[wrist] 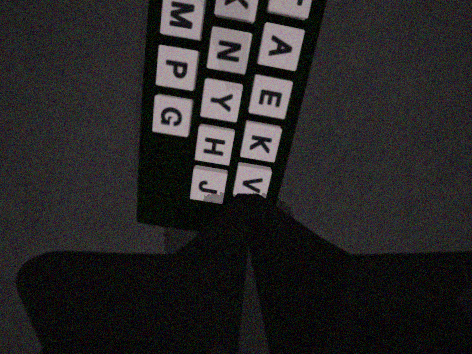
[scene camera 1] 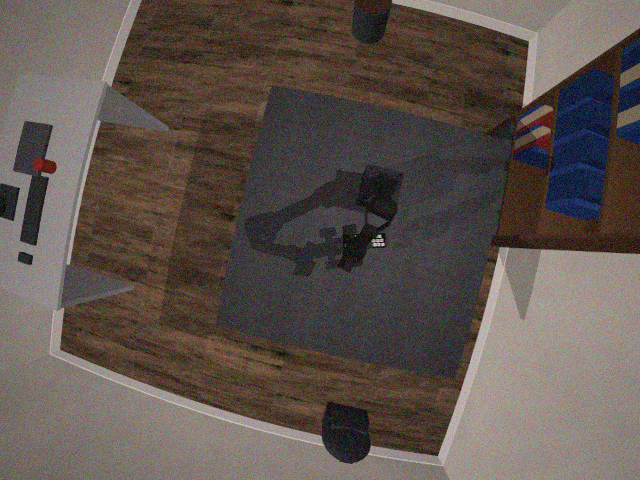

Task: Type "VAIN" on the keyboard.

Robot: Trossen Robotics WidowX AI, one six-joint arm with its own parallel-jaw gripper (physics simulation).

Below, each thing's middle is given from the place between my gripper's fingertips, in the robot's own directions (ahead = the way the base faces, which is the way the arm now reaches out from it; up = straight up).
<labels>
The black keyboard (wrist: pixel 166 162) lies 4 cm behind my hand, 6 cm to the left of it and 3 cm below it.
</labels>
